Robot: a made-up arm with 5 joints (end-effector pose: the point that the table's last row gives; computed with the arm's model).
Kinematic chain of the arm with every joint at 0, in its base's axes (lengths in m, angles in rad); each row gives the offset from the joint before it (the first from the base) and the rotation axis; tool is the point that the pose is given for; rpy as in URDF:
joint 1: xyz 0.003 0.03 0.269 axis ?
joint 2: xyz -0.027 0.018 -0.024 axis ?
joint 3: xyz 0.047 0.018 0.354 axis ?
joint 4: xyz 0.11 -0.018 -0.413 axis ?
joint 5: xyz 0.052 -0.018 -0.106 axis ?
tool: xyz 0.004 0.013 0.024 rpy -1.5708 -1.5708 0
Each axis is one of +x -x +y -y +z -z.
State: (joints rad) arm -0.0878 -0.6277 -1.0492 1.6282 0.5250
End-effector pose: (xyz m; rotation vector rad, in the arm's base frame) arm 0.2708 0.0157 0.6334 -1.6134 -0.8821 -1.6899
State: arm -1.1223 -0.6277 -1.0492 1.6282 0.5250
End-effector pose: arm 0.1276 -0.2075 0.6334 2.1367 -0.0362 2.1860
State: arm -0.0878 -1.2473 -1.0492 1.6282 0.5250
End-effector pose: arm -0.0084 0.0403 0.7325 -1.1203 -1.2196 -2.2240
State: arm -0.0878 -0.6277 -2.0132 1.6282 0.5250
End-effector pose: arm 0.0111 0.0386 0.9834 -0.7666 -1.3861 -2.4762
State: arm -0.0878 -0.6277 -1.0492 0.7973 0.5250
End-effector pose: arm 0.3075 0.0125 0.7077 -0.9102 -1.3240 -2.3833
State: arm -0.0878 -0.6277 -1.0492 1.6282 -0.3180
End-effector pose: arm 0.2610 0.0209 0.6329 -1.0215 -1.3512 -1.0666
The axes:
joint 1: +z
joint 2: +y
joint 3: +y
joint 4: +y
joint 5: -z

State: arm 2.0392 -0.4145 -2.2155 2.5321 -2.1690
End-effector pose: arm -0.0054 0.0555 0.9241 2.0303 -0.5808 1.8992
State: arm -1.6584 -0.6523 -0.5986 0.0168 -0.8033
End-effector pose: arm -0.0127 -0.2843 0.5452 2.0388 1.6255 1.0355
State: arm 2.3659 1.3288 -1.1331 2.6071 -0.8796
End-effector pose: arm -0.2093 0.2223 -0.0798 -1.7871 -0.1481 2.3079
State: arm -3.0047 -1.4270 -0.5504 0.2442 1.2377
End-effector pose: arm -0.0321 0.0247 0.6846 0.3207 0.1833 0.1083
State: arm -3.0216 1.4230 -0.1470 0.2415 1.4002
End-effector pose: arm 0.1135 0.0451 -0.0444 0.1921 -3.0812 0.2684
